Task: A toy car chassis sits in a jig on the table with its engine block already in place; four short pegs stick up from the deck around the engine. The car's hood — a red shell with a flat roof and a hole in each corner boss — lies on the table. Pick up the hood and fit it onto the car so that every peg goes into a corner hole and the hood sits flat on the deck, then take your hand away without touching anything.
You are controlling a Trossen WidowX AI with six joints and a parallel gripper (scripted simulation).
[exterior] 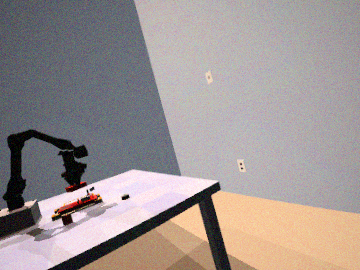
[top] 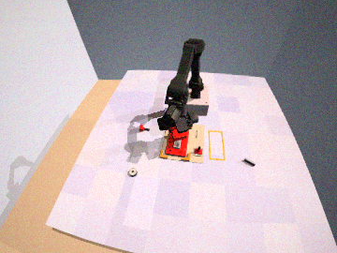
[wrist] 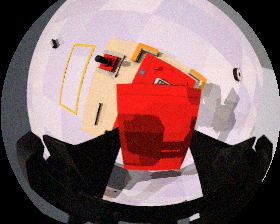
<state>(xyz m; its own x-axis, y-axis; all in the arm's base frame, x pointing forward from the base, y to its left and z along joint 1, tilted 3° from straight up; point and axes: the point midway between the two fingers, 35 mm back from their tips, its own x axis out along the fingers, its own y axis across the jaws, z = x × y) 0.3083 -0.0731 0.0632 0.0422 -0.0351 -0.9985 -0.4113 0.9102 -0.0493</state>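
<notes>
Right now my gripper tip is 90 mm above the engine block, 30 mm short of it and 10 mm to the right of it. Also, from my gripper tip: red hood 10 mm above.
</notes>
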